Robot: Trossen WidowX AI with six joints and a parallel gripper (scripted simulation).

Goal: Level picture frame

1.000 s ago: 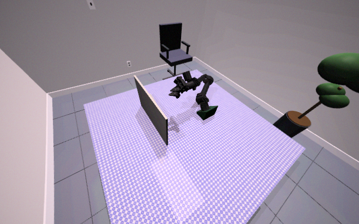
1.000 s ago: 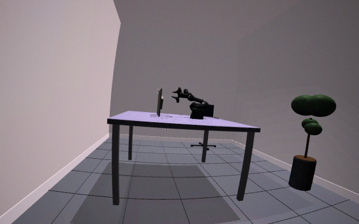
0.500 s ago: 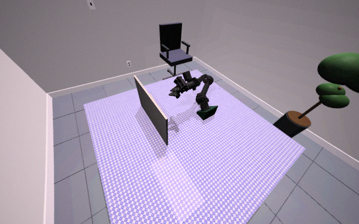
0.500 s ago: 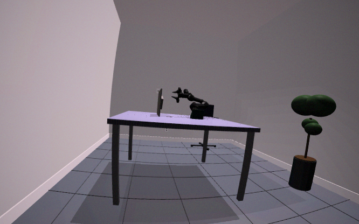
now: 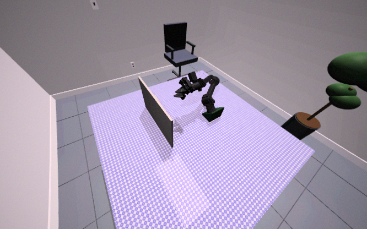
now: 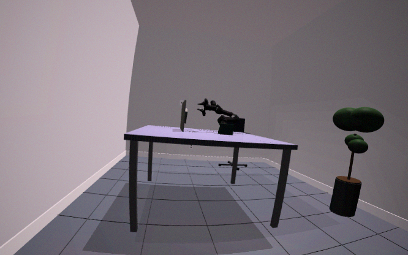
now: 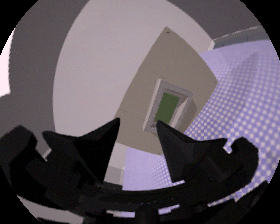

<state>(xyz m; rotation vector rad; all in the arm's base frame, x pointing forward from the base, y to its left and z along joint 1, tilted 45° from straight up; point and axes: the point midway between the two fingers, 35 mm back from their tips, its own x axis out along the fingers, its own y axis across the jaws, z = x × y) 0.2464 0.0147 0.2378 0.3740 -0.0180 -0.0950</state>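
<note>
The picture frame lies 130 mm ahead of my gripper tip, 110 mm below it and 30 mm to the right of it. From my gripper tip the other things lie so: wall panel (140 mm ahead, 110 mm below, 30 mm to the right).
</note>
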